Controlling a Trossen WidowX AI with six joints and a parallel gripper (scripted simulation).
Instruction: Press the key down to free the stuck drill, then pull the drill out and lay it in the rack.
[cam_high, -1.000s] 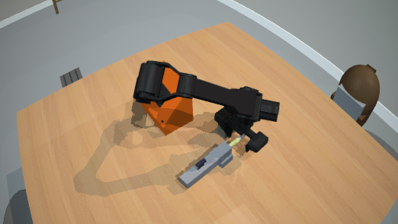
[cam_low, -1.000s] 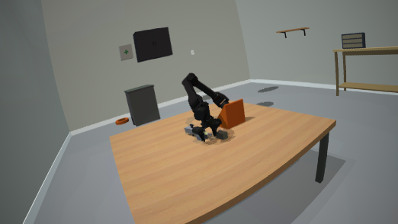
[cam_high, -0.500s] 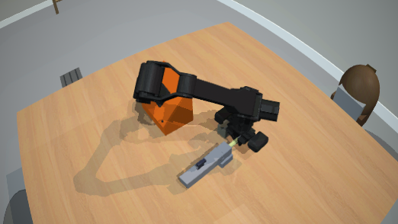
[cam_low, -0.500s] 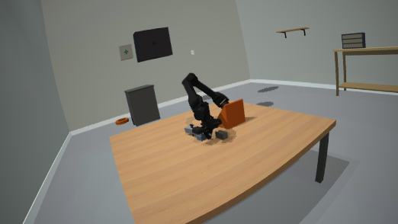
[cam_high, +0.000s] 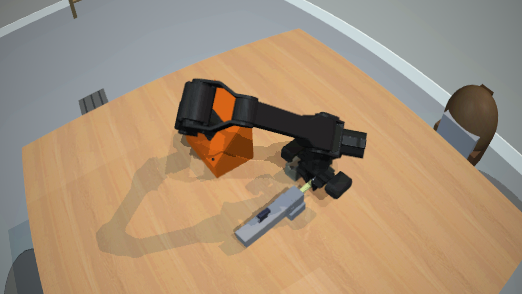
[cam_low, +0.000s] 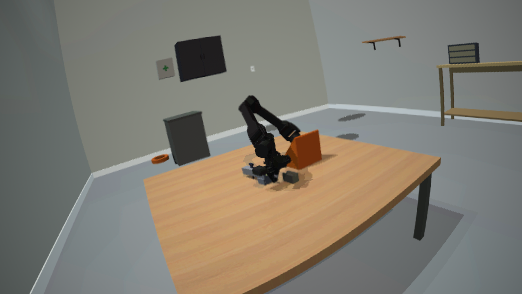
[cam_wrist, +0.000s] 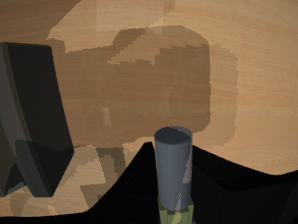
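My gripper tip is 10 mm short of the drill, 40 mm to the left of it and 30 mm below it. Round my gripper tip: grey block (20 mm ahead, 140 mm to the right, 20 mm above); then dark key (20 mm ahead, 160 mm to the right, 30 mm above); then grey rack (80 mm behind, 20 mm to the left).
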